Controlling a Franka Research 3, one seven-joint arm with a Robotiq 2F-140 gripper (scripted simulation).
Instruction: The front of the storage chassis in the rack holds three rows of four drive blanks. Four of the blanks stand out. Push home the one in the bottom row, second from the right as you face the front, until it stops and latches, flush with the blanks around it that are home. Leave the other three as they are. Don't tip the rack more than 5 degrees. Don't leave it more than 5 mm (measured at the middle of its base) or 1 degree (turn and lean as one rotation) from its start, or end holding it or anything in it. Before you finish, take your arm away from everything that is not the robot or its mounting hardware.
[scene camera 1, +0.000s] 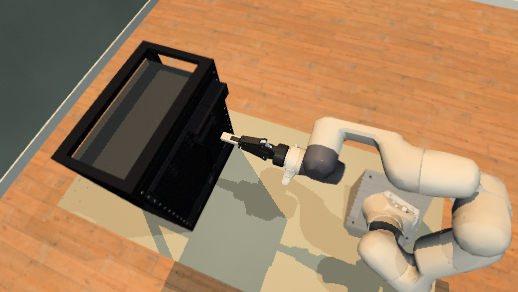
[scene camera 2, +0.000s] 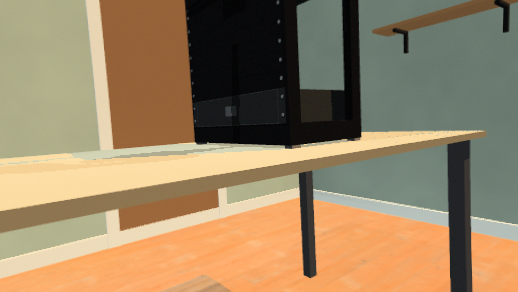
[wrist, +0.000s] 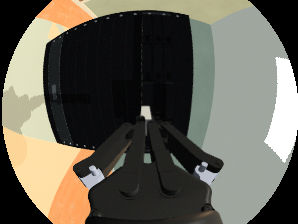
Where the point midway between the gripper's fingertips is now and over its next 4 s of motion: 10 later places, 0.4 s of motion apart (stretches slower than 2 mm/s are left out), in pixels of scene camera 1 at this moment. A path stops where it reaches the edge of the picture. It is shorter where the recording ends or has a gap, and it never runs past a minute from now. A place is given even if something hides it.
The gripper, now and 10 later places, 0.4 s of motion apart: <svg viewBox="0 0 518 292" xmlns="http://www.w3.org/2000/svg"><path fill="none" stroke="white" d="M222 135L214 133L212 132L212 131L209 131L208 131L207 130L205 129L204 129L203 129L203 128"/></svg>
